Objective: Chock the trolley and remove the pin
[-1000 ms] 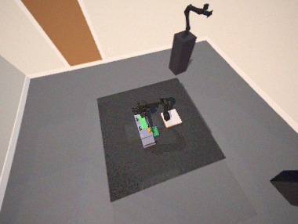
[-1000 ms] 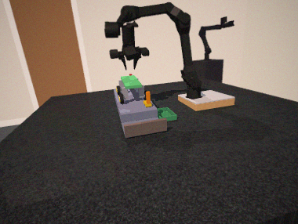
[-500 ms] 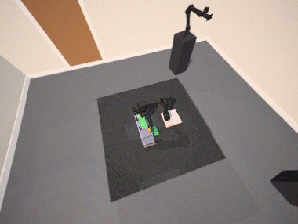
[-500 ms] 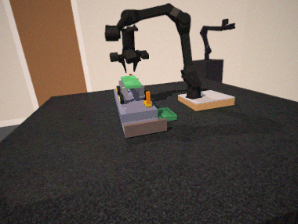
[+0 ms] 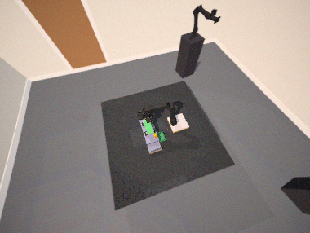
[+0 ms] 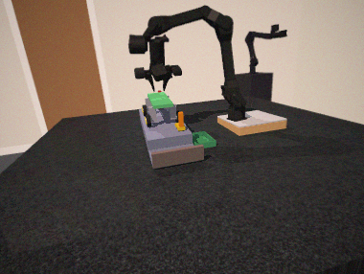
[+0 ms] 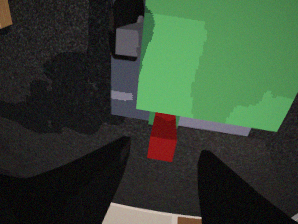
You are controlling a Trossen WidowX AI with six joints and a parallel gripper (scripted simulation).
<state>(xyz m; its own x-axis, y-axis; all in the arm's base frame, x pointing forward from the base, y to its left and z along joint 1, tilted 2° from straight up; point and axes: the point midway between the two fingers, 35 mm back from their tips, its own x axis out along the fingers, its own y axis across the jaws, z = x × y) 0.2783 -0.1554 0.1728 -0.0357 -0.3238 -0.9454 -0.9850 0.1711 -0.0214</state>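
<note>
Now: gripper tip 4 cm above the red-headed stop pin and 1 cm to the left of it. Also, from my gripper tip: grey ramp: 12 cm below, 11 cm to the left, 4 cm ahead; then yellow chock: 22 cm to the left, 9 cm below, 1 cm ahead; then trolley: 10 cm to the left, 6 cm below, 4 cm ahead.
</note>
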